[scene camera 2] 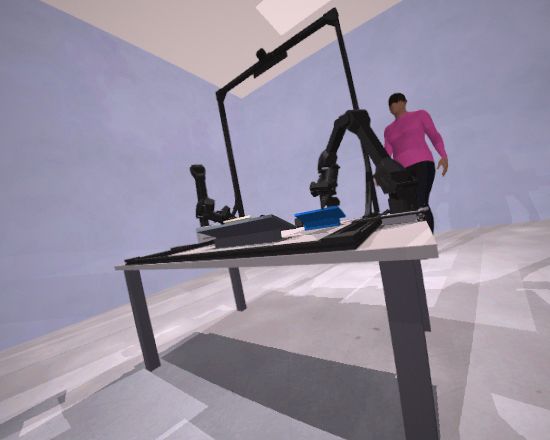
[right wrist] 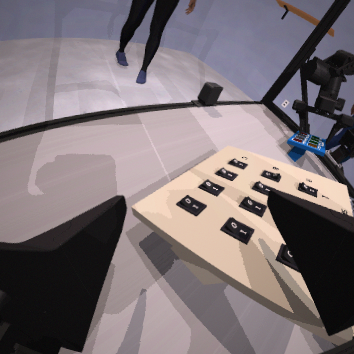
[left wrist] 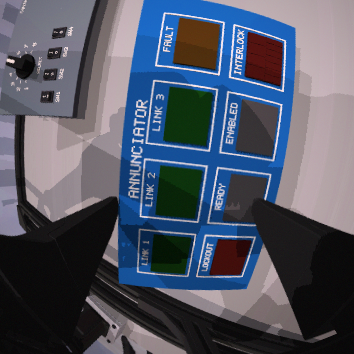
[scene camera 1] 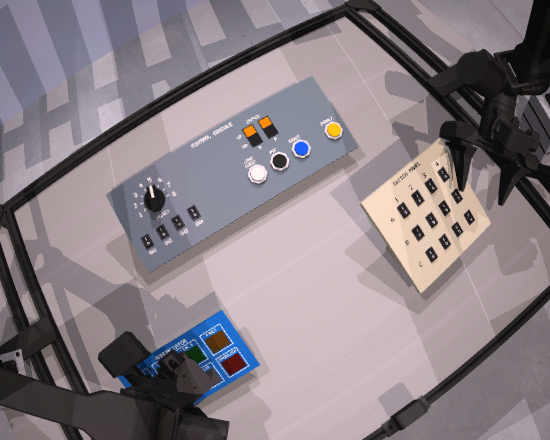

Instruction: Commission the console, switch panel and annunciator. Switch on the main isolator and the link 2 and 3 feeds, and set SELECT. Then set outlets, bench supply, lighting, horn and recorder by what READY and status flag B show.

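Note:
The grey control console has a black SELECT knob pointing near 5. Both status flags show orange in their upper halves. The cream switch panel carries rows of black rockers; their positions are hard to tell. On the blue annunciator, the LINK windows are dark green and READY is grey. My left gripper is open and empty above the annunciator. My right gripper is open and empty by the panel's column 4; one finger hides some rockers.
White, black, blue and yellow buttons stand on the console. Black rails edge the table. A person in pink stands behind the table. A dark block sits at the rail.

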